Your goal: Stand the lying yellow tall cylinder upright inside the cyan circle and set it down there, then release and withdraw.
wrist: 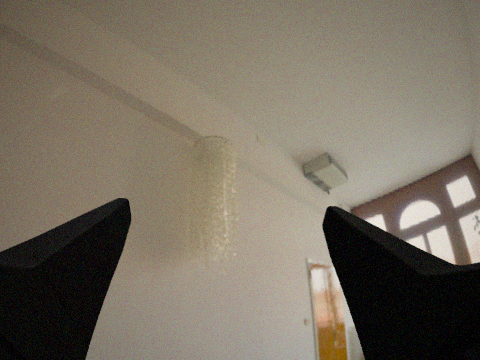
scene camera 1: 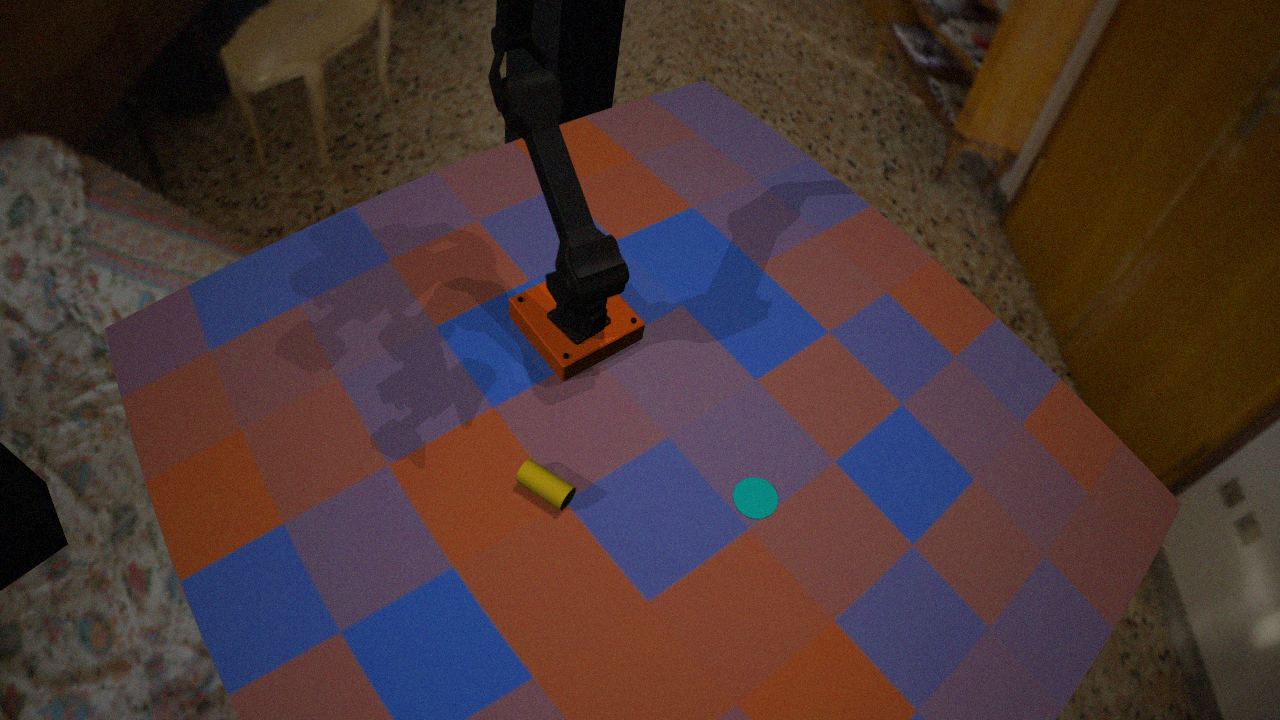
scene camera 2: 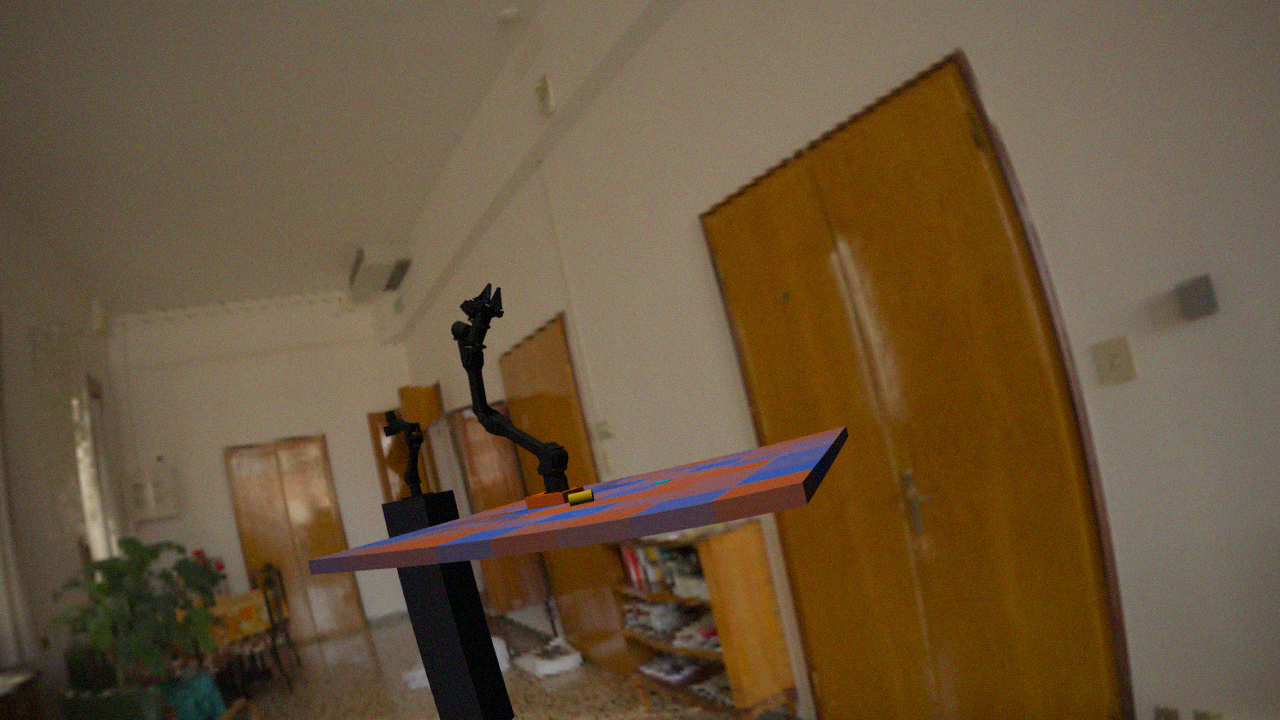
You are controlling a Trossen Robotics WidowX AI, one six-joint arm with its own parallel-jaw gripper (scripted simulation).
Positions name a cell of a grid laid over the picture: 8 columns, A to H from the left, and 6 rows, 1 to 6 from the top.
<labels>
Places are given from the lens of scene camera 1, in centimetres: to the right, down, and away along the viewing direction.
yellow cylinder (scene camera 1: D5): -10, 15, 84
cyan circle (scene camera 1: E5): 15, 18, 90
</labels>
